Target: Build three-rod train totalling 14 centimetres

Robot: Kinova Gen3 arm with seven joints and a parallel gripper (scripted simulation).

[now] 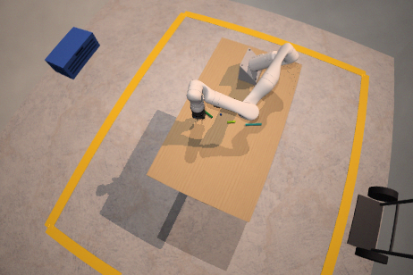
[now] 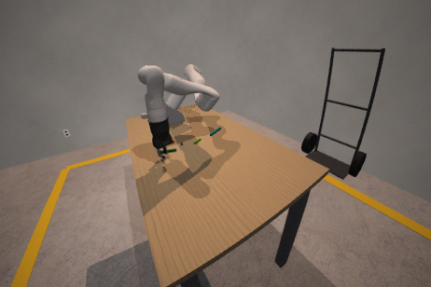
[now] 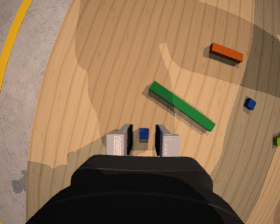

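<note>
Now: the green rod 4 cm behind my hand, 3 cm to the left of it and 3 cm below it. The rest, counted from my hand: orange rod (11 cm behind, 7 cm to the left, 3 cm below); lime rod (3 cm behind, 19 cm to the left, 3 cm below); turquoise rod (6 cm behind, 33 cm to the left, 3 cm below).
</note>
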